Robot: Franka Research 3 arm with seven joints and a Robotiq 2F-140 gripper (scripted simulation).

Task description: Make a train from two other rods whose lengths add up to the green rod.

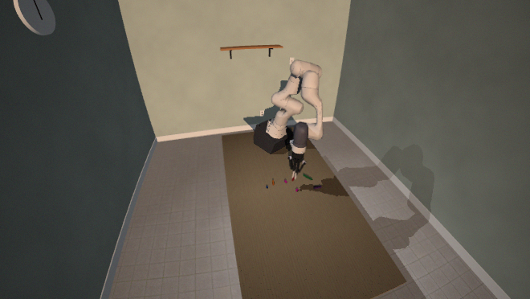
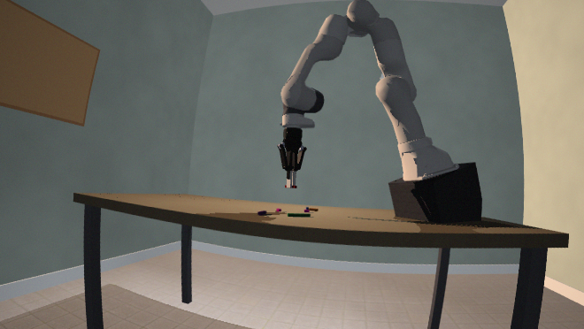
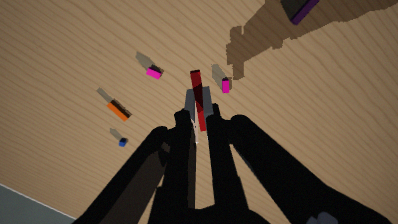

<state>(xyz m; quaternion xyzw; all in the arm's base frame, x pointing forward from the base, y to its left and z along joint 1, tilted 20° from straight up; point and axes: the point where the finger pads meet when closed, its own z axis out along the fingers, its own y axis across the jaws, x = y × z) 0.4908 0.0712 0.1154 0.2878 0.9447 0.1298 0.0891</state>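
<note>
My gripper is now 190 mm to the left of the blue rod and 120 mm above it. Also, from my hand: orange rod 150 mm to the right, 120 mm below, 50 mm behind; then red rod 30 mm below; then green rod 130 mm to the left, 120 mm below, 90 mm behind.
</note>
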